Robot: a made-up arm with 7 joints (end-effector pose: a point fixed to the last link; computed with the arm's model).
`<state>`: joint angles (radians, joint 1 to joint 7).
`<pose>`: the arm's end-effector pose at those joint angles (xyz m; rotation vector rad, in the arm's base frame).
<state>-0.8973 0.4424 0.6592 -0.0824 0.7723 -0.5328 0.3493</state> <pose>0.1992 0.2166 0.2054 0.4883 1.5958 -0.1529</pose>
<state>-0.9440 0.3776 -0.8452 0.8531 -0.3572 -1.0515 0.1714</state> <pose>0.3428 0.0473 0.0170 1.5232 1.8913 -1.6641</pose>
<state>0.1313 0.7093 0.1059 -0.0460 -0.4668 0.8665 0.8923</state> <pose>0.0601 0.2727 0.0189 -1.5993 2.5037 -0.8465</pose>
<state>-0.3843 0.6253 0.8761 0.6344 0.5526 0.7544 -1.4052</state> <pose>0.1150 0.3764 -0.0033 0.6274 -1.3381 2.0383</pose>
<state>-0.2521 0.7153 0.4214 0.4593 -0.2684 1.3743 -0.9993</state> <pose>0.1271 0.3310 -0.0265 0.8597 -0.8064 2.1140</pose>
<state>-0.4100 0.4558 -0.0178 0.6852 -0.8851 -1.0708 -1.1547</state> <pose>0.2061 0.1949 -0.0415 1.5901 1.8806 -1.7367</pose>
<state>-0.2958 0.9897 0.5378 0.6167 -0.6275 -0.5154 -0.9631</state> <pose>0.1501 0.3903 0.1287 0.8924 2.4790 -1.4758</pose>
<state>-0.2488 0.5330 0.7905 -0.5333 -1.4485 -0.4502 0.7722</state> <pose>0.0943 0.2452 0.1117 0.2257 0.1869 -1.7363</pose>
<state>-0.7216 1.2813 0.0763 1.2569 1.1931 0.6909 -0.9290</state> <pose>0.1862 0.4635 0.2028 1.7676 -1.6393 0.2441</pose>
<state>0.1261 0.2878 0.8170 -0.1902 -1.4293 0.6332 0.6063</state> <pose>0.0041 0.2499 -0.0010 -1.0585 0.7956 -2.2896</pose>
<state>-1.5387 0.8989 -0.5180 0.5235 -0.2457 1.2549 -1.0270</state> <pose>0.4209 0.1654 0.3003 0.0266 -1.8217 1.4455</pose>
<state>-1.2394 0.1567 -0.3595 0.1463 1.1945 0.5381 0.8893</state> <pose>0.2954 -0.0411 0.2520 0.2777 1.5714 -0.0952</pose>
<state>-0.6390 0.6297 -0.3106 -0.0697 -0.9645 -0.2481 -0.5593</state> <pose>0.2853 0.1055 0.0889 -1.6819 -1.3323 2.0594</pose>
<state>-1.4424 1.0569 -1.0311 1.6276 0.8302 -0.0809 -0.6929</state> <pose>0.3834 0.3375 0.2300 0.7725 -1.9281 -0.3022</pose>
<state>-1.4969 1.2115 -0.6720 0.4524 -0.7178 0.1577 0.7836</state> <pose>0.3425 0.2350 0.3466 0.0447 1.8574 -0.9759</pose>
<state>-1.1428 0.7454 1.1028 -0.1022 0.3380 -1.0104 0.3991</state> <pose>0.1208 0.2856 0.2385 0.6274 0.6897 0.2215</pose>
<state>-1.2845 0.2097 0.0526 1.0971 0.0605 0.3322 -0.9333</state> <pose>0.4482 0.0494 0.0870 -0.5921 -1.5084 1.6081</pose>
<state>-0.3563 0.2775 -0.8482 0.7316 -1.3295 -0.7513 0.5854</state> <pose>0.1114 0.0593 -0.1558 -0.8632 1.4623 -2.2738</pose>
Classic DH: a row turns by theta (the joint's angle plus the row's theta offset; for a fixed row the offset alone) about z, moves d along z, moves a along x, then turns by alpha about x. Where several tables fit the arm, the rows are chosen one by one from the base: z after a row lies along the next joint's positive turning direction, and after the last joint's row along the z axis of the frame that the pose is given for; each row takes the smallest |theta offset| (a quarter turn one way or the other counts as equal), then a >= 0, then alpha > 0; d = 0 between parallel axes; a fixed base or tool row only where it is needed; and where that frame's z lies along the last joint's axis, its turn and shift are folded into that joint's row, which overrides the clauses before.
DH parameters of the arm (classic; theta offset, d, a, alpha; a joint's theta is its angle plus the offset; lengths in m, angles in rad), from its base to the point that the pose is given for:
base (fixed): -0.071 0.2512 -0.0085 -1.3004
joint 1: -1.3111 0.0432 -0.0379 -1.5708
joint 2: 1.2915 -0.0217 0.0166 1.5708
joint 3: 1.5708 -0.2527 0.0176 -1.5708
joint 4: -1.5708 0.018 0.0195 -1.5708
joint 5: 0 0.1557 -0.0239 1.5708
joint 6: 1.5708 0.0137 0.0146 1.5708
joint 7: 0.0002 0.0121 0.0219 1.5707
tool (fixed): -2.8915 -0.0288 0 0

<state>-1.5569 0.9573 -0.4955 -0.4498 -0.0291 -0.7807 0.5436</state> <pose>0.2192 0.0810 0.3717 2.0639 0.5895 -0.3517</pose>
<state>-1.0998 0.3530 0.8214 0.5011 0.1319 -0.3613 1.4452</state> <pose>0.2845 0.2229 0.1088 -0.7512 0.4659 -0.8472</pose>
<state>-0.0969 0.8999 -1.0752 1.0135 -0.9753 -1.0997 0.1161</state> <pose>0.0161 0.3138 -0.0841 0.0033 -2.5250 1.5741</pose>
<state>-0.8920 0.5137 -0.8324 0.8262 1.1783 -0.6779 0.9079</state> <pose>0.3195 0.0530 0.0320 1.8980 2.2518 -0.0280</pose>
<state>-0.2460 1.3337 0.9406 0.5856 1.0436 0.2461 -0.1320</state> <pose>0.0738 0.4090 0.3235 -1.2788 2.5015 0.4776</pose>
